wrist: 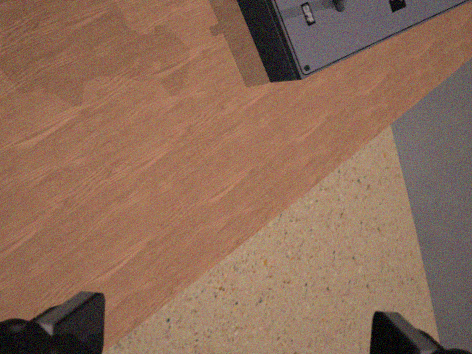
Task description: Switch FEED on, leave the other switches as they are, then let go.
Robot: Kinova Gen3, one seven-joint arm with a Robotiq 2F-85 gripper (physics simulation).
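Places are measured from the arm's base along level axes (x right, y ahead, z up), in centimetres.
Pixels of known places: gripper, fingertip midpoint: [236, 333].
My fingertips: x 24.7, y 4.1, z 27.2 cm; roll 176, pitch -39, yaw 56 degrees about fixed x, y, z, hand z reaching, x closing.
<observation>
For each thing: its top centre in the pictures, then the offset to it from my fingertips. "spot": a spot on its surface instead. Level surfaces: height alone.
- black box, surface spot: [345, 40] spot: dx +3.8, dy +40.1, dz -26.6 cm
- small white label, surface spot: [308, 14] spot: dx -0.9, dy +37.2, dz -28.1 cm
- switch lever, surface spot: [340, 5] spot: dx -1.1, dy +37.0, dz -23.0 cm
- black label, surface spot: [397, 5] spot: dx +2.6, dy +46.9, dz -22.7 cm
- brown wooden table top, its level: dz -35.9 cm
A grey switch panel on a black box [345, 40] shows in part at the top right of the wrist view, cut off by the frame's top edge. Near its corner are a small white label [308, 14], too blurred to read, and the end of a switch lever [340, 5] beside it. Part of a black label [397, 5] shows further right. The name FEED does not show, so I cannot tell which switch this is. My gripper [236, 333] is open, with its two fingertips at the bottom left and bottom right, well apart from the panel.
The box stands on a brown wooden table top [150, 165], whose edge runs diagonally from lower left to upper right. Beyond it are a speckled beige surface [300, 270] and a grey area [440, 175] at the right. Shadows fall on the wood left of the box.
</observation>
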